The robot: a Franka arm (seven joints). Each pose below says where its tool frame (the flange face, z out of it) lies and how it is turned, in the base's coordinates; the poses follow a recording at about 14 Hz.
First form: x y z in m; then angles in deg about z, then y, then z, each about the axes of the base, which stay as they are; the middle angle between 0 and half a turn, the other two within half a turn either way.
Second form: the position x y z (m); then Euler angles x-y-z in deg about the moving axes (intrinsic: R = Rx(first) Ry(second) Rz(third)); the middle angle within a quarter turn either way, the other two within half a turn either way. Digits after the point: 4 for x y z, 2 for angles.
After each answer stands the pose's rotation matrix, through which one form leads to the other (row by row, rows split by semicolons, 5 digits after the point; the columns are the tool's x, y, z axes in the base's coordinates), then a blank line. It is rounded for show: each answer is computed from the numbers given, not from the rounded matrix.
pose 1, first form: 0.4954 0.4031 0.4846 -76.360 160.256 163.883
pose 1, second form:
0.4954 0.4031 0.4846 -174.31 -18.94 -59.29
0.48300 0.81325 -0.32454; 0.87199 -0.48046 0.09378; -0.07966 -0.32829 -0.94121

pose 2, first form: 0.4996 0.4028 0.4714 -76.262 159.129 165.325
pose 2, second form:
0.4996 0.4028 0.4714 -174.48 -20.16 -60.61
0.46075 0.81788 -0.34464; 0.88349 -0.45968 0.09025; -0.08461 -0.34607 -0.93438

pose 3, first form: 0.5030 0.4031 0.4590 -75.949 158.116 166.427
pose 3, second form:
0.5030 0.4031 0.4590 -174.61 -21.24 -61.37
0.44666 0.81806 -0.36232; 0.89012 -0.44726 0.08747; -0.09049 -0.36158 -0.92794

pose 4, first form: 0.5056 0.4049 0.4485 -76.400 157.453 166.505
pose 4, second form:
0.5056 0.4049 0.4485 -174.47 -21.89 -61.83
0.43799 0.81801 -0.37285; 0.89445 -0.43813 0.08948; -0.09016 -0.37269 -0.92357

